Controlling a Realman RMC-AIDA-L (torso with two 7-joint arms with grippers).
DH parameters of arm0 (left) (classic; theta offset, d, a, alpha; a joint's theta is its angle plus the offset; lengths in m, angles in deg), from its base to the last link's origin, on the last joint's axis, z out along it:
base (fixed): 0 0 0 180
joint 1: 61.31 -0.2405 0 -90
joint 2: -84.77 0 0 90
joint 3: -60.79 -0.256 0 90
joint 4: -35.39 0 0 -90
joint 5: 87.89 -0.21 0 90
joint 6: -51.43 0 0 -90
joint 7: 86.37 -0.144 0 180
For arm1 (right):
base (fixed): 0 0 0 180
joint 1: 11.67 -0.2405 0 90
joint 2: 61.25 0 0 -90
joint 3: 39.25 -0.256 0 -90
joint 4: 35.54 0 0 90
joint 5: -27.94 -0.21 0 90
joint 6: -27.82 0 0 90
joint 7: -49.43 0.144 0 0
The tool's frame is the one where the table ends.
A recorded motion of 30 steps. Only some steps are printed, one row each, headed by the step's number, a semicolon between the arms.
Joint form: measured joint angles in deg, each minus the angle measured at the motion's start. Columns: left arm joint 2, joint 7, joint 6, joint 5, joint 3, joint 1, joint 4; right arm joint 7, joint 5, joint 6, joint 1, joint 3, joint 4, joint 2.
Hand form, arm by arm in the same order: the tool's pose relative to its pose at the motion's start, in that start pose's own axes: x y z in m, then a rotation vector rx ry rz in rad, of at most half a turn. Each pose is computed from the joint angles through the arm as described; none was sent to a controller.
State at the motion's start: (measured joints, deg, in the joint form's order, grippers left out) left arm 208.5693 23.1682 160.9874 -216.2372 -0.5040 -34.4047 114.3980; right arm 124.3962 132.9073 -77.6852 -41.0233 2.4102 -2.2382 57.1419
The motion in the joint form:
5: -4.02 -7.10 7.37 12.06 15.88 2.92 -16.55; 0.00 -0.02 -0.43 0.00 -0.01 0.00 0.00
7: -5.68 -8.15 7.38 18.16 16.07 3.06 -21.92; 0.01 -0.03 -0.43 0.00 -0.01 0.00 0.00
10: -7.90 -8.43 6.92 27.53 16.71 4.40 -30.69; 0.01 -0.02 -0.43 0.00 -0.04 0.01 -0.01
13: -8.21 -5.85 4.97 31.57 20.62 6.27 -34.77; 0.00 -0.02 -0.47 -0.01 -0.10 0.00 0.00
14: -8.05 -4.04 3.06 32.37 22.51 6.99 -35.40; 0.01 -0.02 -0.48 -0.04 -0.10 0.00 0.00
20: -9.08 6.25 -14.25 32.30 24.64 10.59 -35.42; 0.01 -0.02 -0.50 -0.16 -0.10 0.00 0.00
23: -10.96 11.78 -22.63 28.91 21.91 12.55 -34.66; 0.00 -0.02 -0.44 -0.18 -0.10 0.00 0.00
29: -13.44 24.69 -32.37 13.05 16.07 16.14 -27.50; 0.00 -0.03 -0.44 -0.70 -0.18 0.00 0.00
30: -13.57 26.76 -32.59 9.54 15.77 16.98 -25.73; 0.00 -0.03 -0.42 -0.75 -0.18 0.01 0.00
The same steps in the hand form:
5: -0.0166 -0.0056 -0.0324 -0.1295 0.3407 -0.0592; -0.0003 0.0010 0.0000 -0.0070 -0.0024 -0.0001
7: -0.0160 -0.0067 -0.0367 -0.1679 0.4485 -0.0626; -0.0004 0.0010 0.0000 -0.0070 -0.0026 0.0000
10: -0.0094 -0.0122 -0.0446 -0.2176 0.6281 -0.0901; -0.0004 0.0009 -0.0002 -0.0065 -0.0026 -0.0002
13: 0.0006 -0.0235 -0.0536 -0.2018 0.7612 -0.1510; -0.0005 0.0010 -0.0002 -0.0067 -0.0036 -0.0004
14: 0.0051 -0.0306 -0.0572 -0.1759 0.8063 -0.1895; -0.0007 0.0009 0.0000 -0.0072 -0.0036 -0.0006
20: 0.0261 -0.0819 -0.0733 0.0370 0.8797 -0.4226; -0.0012 0.0007 0.0005 -0.0089 -0.0036 -0.0021
23: 0.0340 -0.1060 -0.0794 0.1460 0.8129 -0.5166; -0.0013 0.0005 0.0005 -0.0082 -0.0033 -0.0026
29: 0.0487 -0.1355 -0.0918 0.3840 0.5634 -0.5988; -0.0039 -0.0008 0.0025 -0.0132 -0.0037 -0.0094
30: 0.0531 -0.1377 -0.0952 0.4215 0.5208 -0.5969; -0.0041 -0.0009 0.0027 -0.0135 -0.0035 -0.0102

